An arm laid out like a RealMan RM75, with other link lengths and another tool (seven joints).
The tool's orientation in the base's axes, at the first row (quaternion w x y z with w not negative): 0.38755, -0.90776, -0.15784, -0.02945
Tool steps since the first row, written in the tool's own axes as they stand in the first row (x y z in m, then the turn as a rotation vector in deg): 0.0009, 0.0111, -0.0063, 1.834, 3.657, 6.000; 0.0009, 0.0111, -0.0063, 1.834, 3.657, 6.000; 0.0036, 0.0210, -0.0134, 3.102, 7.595, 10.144; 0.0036, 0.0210, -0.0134, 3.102, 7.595, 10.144
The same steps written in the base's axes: 0.0047, -0.0115, -0.0032, 2.458, 2.385, -6.404; 0.0047, -0.0115, -0.0032, 2.458, 2.385, -6.404; 0.0108, -0.0222, -0.0046, 4.593, 3.115, -11.807; 0.0108, -0.0222, -0.0046, 4.593, 3.115, -11.807
